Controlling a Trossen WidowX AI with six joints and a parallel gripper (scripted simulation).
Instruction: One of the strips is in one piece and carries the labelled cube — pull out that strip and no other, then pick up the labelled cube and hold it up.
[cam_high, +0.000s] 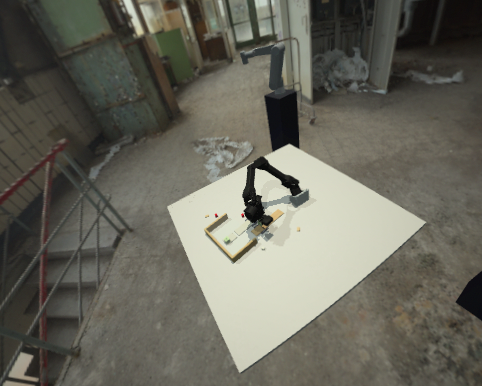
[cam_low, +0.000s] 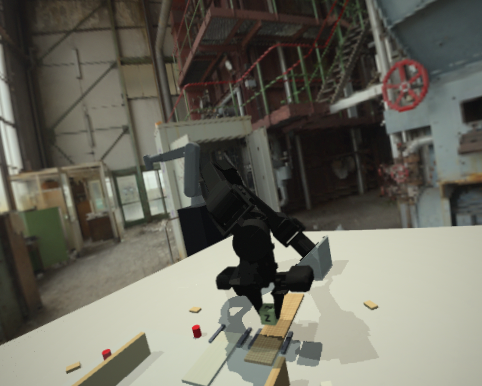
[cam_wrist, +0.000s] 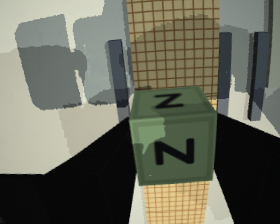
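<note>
Right now the tan gridded strip is 6 cm behind my gripper tip, 2 cm to the right of it and 5 cm below it.
</note>
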